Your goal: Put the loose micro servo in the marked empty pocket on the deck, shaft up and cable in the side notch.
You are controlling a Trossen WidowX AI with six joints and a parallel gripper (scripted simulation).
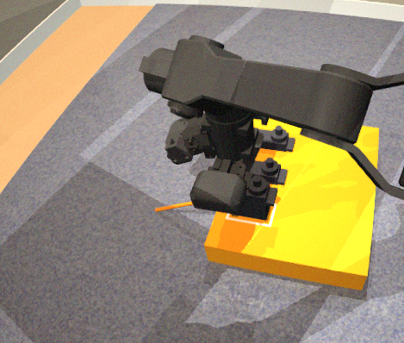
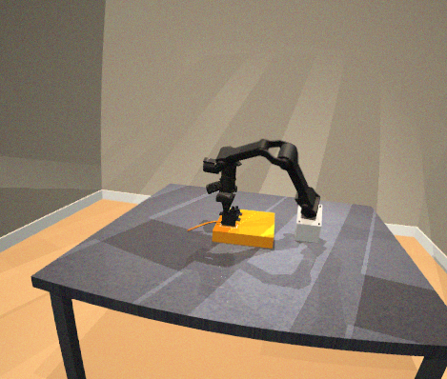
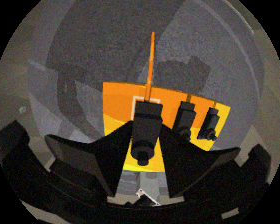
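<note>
My gripper tip is now 120 mm past the deck, 90 mm to the left of it and 80 mm above it.
</note>
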